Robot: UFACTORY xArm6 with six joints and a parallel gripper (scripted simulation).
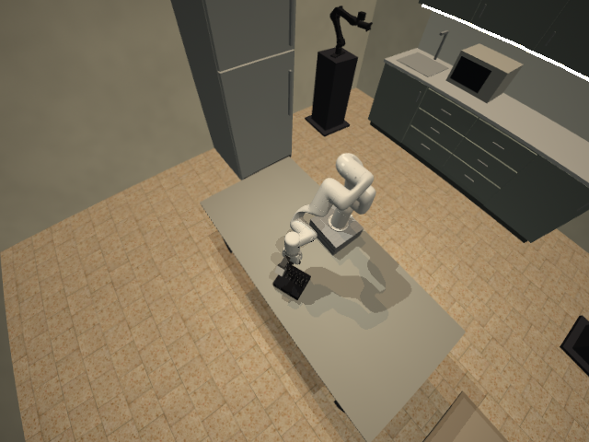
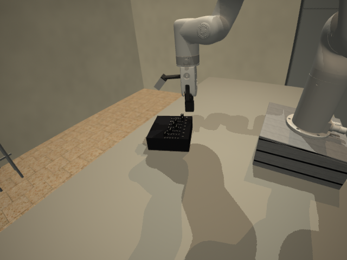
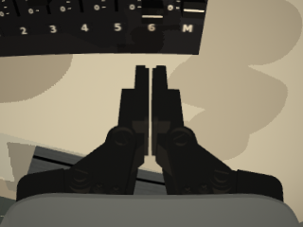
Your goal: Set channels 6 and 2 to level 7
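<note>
Now: hand 50 mm above the channel 6 fader cap, 30 mm short of it and 10 mm to the right of it. The rest, counted from my hand: channel 1 fader cap (130 mm to the left, 50 mm below, 20 mm ahead); then channel 2 fader cap (100 mm to the left, 50 mm below, 20 mm ahead).
</note>
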